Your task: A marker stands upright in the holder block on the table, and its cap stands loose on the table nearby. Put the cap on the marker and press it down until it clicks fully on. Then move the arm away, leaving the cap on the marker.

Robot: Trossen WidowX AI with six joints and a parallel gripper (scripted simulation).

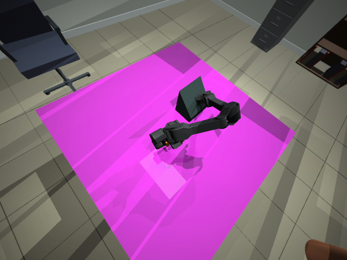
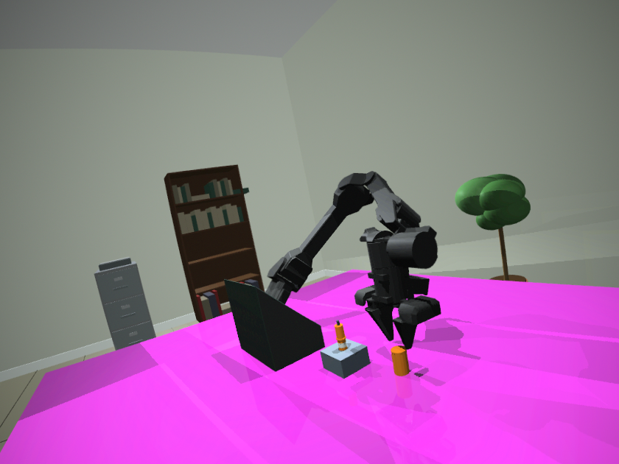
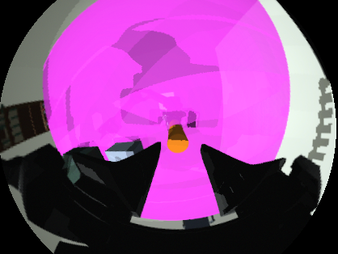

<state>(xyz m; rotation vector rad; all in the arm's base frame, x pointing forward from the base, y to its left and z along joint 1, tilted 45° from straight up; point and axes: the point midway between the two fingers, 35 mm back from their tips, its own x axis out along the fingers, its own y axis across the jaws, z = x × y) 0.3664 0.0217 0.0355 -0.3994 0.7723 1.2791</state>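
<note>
Right now the orange cap is 3 cm below my gripper tip. Round my gripper tip: grey holder block 12 cm behind, 4 cm to the right, 4 cm below.
</note>
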